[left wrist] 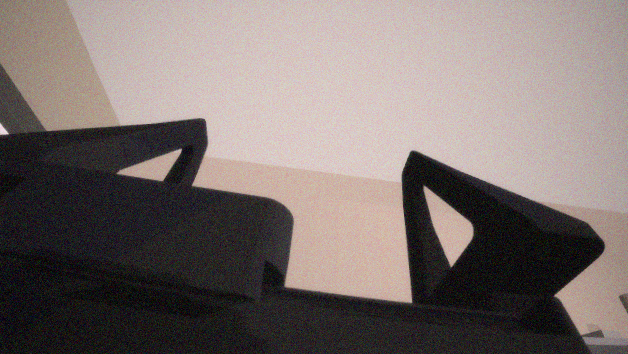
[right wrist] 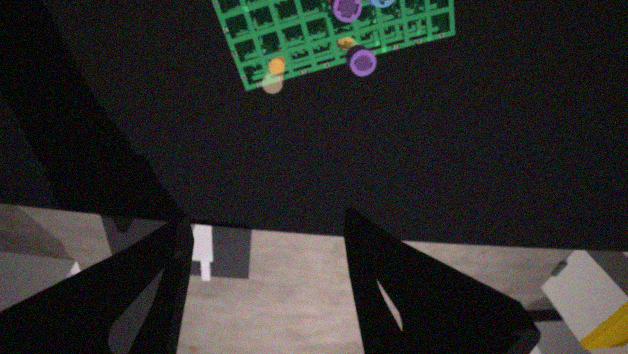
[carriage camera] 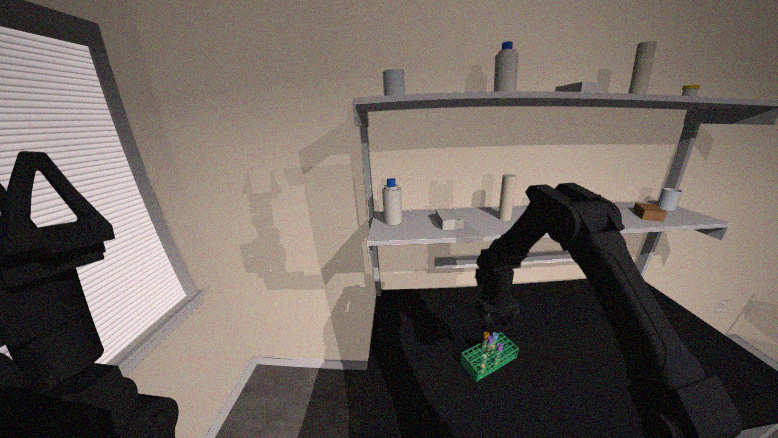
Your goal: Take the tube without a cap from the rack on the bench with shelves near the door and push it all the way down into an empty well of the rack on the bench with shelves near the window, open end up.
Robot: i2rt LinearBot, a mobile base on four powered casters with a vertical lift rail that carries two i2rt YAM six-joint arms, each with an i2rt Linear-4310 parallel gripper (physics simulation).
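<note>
A green rack [carriage camera: 467, 365] [right wrist: 246, 86] stands on the black bench below the shelves, beside the window. A tan tube without a cap [right wrist: 272, 82] stands in its edge row, near the corner, its top showing above the rack's grid. My right gripper [carriage camera: 498, 323] [right wrist: 268, 223] is partly open and empty, raised above the rack. In the right wrist view the tube is beyond the fingertips, not between them. My left gripper [carriage camera: 7, 165] [left wrist: 307, 146] is wide open and empty, held high at the picture's left. The tube's lower end is hard to make out.
Tubes with purple caps [carriage camera: 499, 347] [right wrist: 363, 62], an orange cap [carriage camera: 486, 335] and a blue cap [right wrist: 382, 1] stand in the same rack. A lower shelf [carriage camera: 413, 233] and an upper shelf [carriage camera: 462, 103] hold bottles and boxes. A blinded window [carriage camera: 59, 108] is at the left.
</note>
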